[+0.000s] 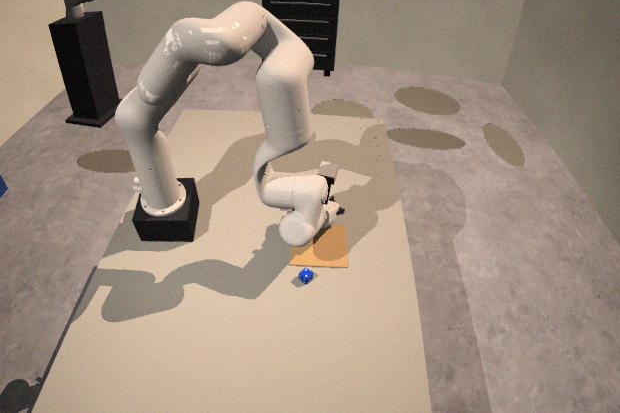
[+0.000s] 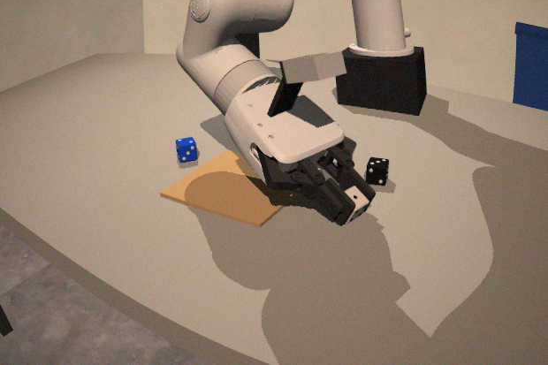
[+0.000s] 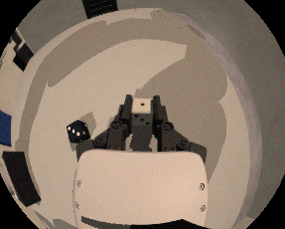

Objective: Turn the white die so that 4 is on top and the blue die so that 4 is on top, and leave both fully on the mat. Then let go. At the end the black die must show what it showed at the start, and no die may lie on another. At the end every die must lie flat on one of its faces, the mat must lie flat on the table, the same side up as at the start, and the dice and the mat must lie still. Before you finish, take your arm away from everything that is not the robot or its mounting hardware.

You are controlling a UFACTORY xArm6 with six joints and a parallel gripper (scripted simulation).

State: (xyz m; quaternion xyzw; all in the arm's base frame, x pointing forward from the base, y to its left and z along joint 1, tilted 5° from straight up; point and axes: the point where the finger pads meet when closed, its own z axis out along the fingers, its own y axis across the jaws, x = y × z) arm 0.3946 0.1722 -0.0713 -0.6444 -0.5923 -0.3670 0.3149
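The black die lies 9 cm behind my hand, 2 cm to the right of it and 1 cm below it. From my hand the other things lie so: white die 1 cm to the left, 1 cm below; blue die 25 cm to the right, 1 cm below; orange mat 14 cm to the right, 2 cm below, 1 cm ahead.
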